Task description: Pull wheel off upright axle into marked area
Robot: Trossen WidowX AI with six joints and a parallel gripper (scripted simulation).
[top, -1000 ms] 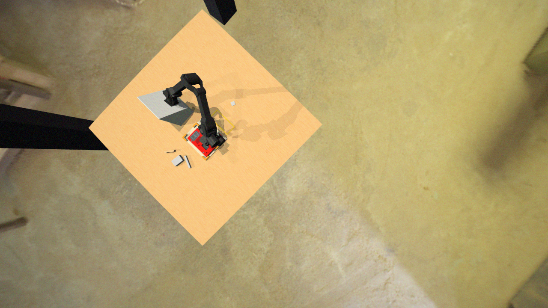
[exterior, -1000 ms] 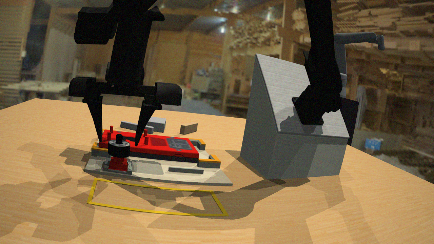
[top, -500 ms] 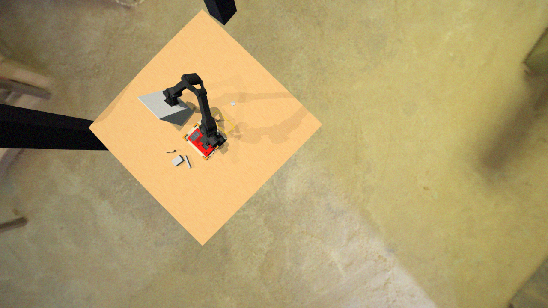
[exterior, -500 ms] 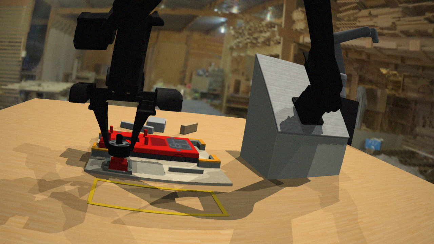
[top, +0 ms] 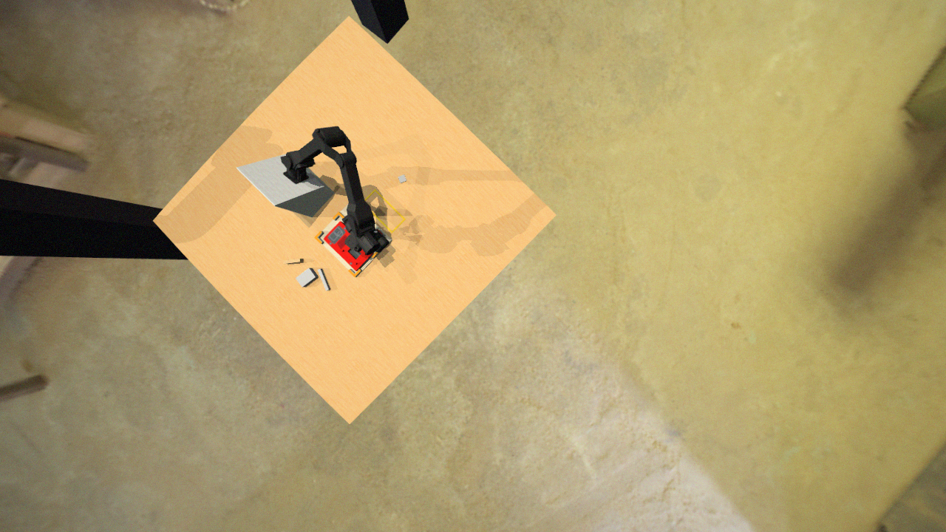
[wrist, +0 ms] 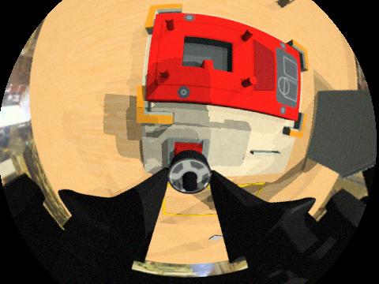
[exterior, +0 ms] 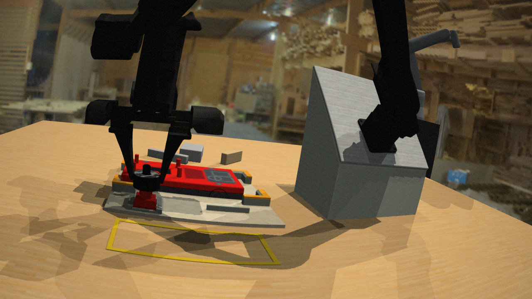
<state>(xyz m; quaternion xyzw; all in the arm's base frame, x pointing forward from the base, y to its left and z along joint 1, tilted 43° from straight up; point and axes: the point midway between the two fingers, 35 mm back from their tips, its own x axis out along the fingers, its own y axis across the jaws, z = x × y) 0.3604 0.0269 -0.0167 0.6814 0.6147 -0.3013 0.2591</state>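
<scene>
Right now my gripper tip is right at the black wheel.
</scene>
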